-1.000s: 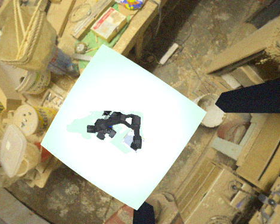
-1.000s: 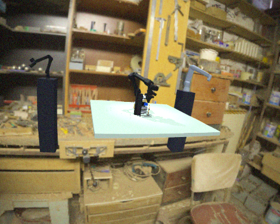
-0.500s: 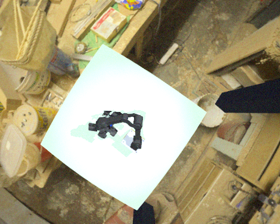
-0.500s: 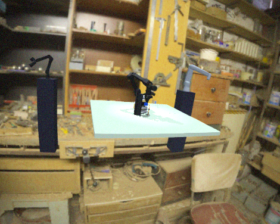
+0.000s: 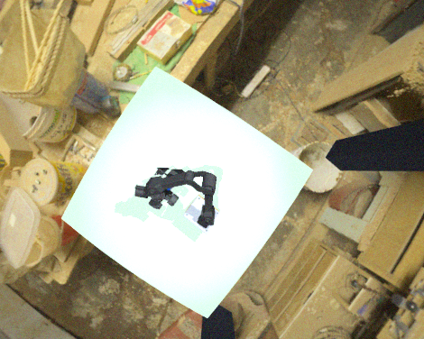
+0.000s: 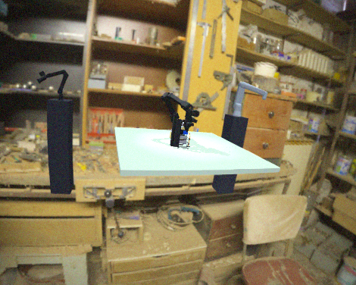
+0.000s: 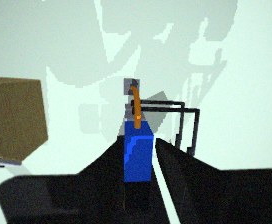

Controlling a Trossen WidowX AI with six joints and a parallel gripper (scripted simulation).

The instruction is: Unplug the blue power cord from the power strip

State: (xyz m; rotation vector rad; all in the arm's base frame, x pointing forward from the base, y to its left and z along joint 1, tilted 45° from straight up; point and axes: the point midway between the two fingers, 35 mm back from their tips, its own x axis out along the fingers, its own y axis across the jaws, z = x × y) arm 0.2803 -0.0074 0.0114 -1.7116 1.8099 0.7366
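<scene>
My gripper tip is now 30 mm to the left of the blue plug.
</scene>
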